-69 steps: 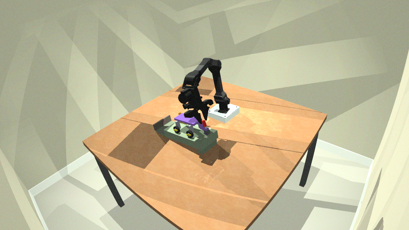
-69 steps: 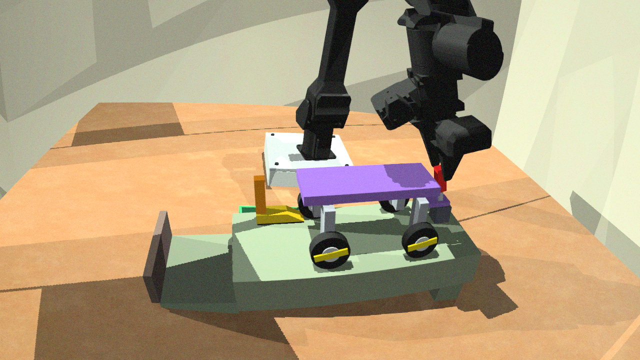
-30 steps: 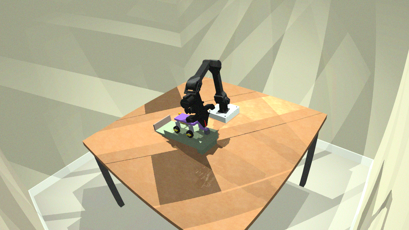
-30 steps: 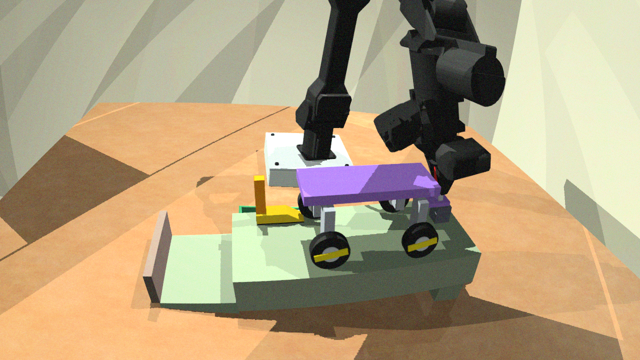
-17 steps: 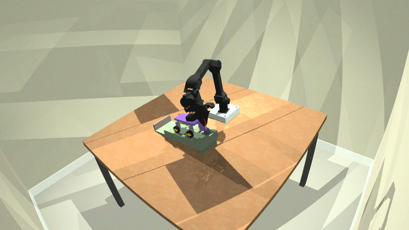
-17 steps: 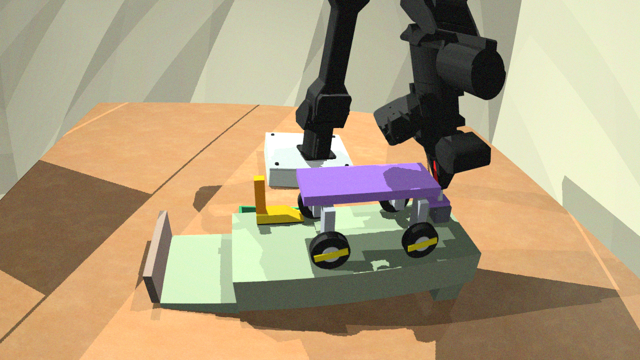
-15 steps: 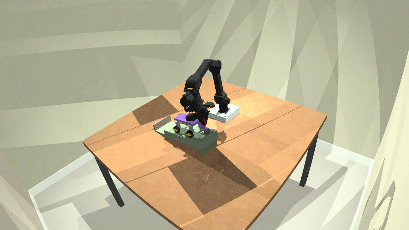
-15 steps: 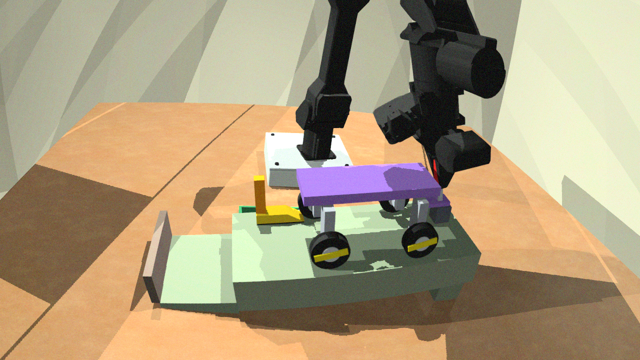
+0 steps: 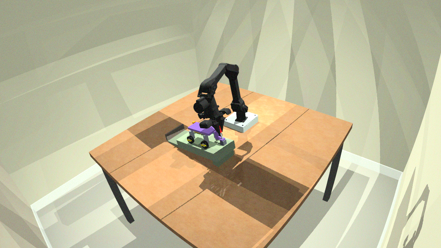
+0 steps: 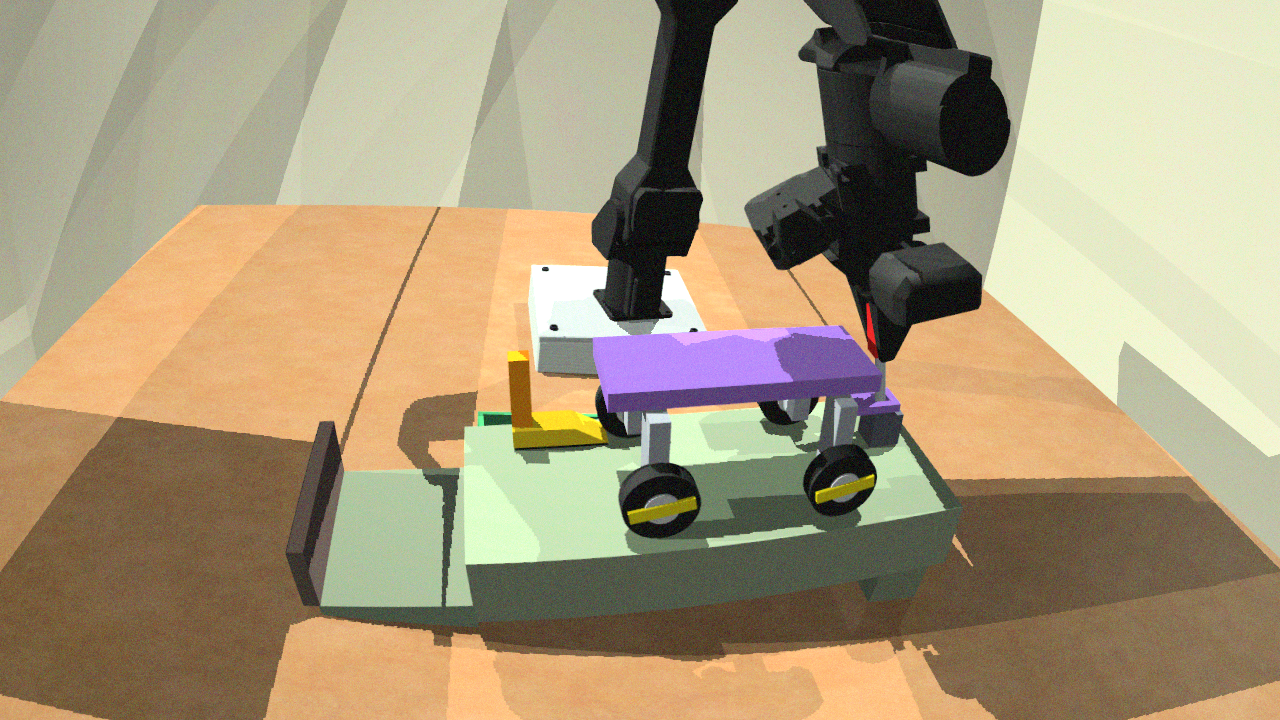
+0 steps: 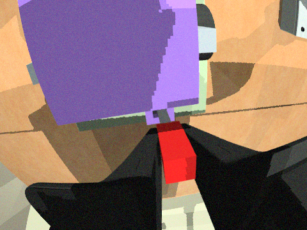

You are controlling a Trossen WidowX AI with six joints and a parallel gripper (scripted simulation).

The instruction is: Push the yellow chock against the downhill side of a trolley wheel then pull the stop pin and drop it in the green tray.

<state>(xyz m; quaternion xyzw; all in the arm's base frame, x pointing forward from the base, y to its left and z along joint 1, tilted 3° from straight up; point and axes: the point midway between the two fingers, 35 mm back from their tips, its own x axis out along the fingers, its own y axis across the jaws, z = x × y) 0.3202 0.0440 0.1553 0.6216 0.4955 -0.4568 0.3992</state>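
Now: the green tray 180 mm to the right of my gripper tip, 160 mm below it and 140 mm behind it. The rest, counted from my gripper tip: purple trolley 110 mm to the right, 40 mm below; then pale green ramp 110 mm to the right, 110 mm below; then red-headed stop pin right at my gripper tip.
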